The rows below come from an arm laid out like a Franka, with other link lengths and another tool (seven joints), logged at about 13 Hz.
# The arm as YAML. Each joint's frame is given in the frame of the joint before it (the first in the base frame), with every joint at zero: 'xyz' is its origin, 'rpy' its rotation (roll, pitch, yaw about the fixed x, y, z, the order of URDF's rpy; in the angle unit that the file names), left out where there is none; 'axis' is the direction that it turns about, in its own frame. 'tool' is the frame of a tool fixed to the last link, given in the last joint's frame.
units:
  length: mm
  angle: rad
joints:
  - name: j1
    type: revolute
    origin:
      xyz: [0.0, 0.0, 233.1]
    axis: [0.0, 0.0, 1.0]
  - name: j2
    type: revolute
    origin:
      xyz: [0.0, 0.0, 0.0]
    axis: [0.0, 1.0, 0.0]
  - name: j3
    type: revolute
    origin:
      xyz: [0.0, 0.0, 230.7]
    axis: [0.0, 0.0, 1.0]
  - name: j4
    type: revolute
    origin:
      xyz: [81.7, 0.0, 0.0]
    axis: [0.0, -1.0, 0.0]
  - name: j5
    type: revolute
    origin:
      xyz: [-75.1, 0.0, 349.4]
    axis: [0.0, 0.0, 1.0]
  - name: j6
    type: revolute
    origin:
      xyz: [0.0, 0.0, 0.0]
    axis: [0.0, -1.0, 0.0]
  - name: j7
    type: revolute
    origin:
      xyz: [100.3, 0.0, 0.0]
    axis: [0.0, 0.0, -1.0]
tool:
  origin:
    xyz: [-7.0, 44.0, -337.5]
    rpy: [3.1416, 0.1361, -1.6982]
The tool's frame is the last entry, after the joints.
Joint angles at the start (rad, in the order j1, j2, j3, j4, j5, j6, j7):
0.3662, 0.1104, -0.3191, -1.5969, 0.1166, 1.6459, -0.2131
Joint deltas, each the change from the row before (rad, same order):
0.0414, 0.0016, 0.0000, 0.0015, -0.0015, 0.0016, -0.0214
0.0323, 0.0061, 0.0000, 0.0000, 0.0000, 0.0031, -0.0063
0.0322, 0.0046, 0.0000, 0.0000, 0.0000, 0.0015, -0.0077
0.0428, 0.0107, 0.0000, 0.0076, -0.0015, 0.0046, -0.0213
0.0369, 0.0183, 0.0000, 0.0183, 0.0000, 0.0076, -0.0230
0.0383, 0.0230, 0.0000, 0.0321, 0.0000, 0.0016, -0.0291
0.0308, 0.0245, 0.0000, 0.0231, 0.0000, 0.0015, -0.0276
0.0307, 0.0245, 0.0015, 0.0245, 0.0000, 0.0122, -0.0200
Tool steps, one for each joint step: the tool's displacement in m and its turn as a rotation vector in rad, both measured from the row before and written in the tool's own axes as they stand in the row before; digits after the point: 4 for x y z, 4 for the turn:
-0.0205, 0.0020, 0.0049, -0.0106, 0.0041, -0.0619
-0.0158, 0.0007, 0.0066, -0.0106, 0.0032, -0.0368
-0.0160, 0.0011, 0.0060, -0.0109, 0.0027, -0.0382
-0.0206, -0.0009, 0.0068, -0.0107, 0.0072, -0.0631
-0.0178, -0.0051, 0.0052, -0.0035, 0.0085, -0.0604
-0.0192, -0.0070, 0.0024, -0.0018, 0.0103, -0.0697
-0.0145, -0.0047, 0.0063, -0.0102, 0.0085, -0.0585
-0.0150, -0.0095, 0.0049, 0.0022, 0.0107, -0.0544

